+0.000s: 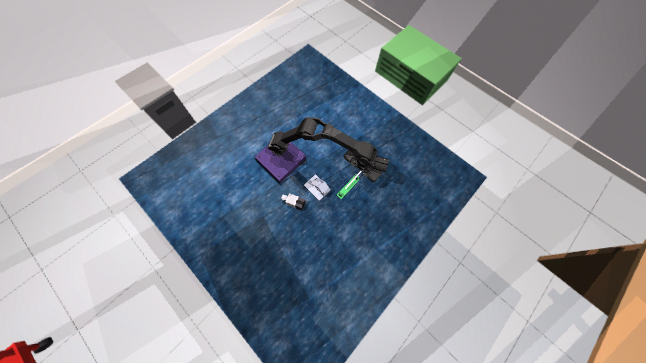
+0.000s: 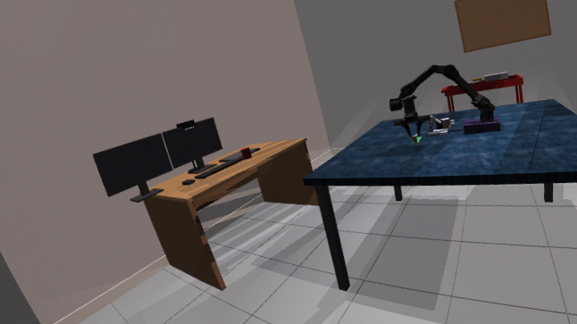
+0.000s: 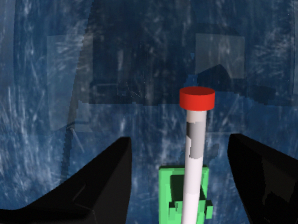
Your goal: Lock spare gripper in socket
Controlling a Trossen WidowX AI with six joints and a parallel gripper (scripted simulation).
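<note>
The green rest is 100 mm to the right of my gripper tip and 30 mm below it. Also, from my gripper tip: mount 210 mm to the right, 90 mm behind; then spare gripper 340 mm to the right, 150 mm behind, 20 mm below.
</note>
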